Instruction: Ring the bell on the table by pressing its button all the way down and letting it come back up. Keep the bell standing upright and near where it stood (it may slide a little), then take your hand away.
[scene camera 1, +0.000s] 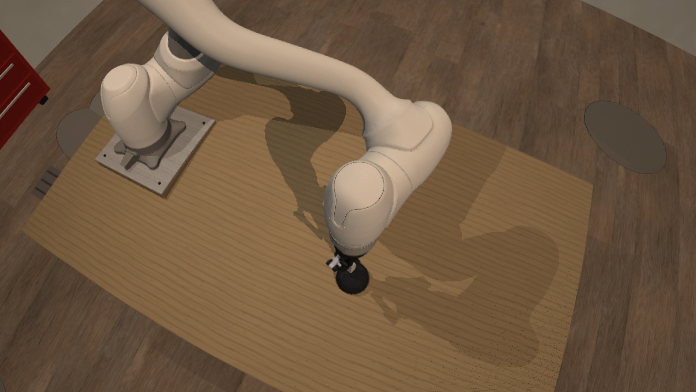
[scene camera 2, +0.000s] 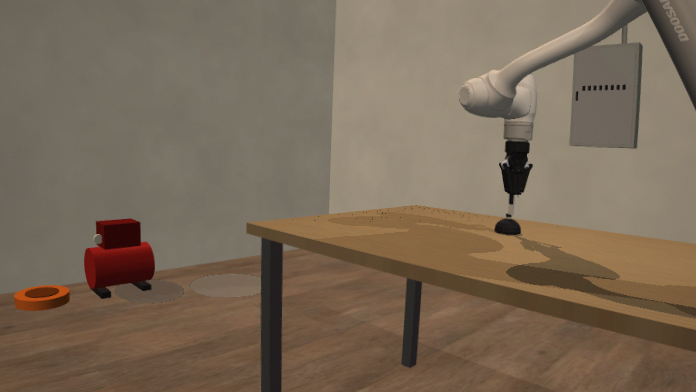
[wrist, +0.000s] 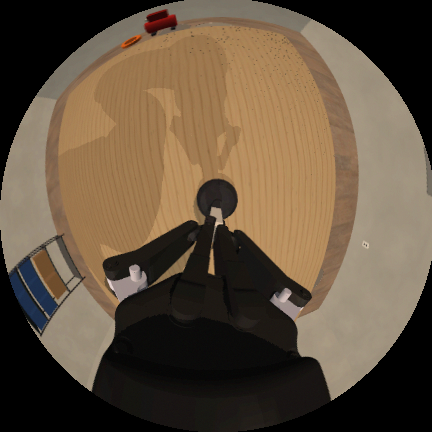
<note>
In view: my gripper (scene camera 2: 512, 214) and a black dome-shaped bell (scene camera 1: 348, 284).
The black dome-shaped bell also shows in the wrist view (wrist: 214, 188). My gripper also shows in the wrist view (wrist: 214, 214).
</note>
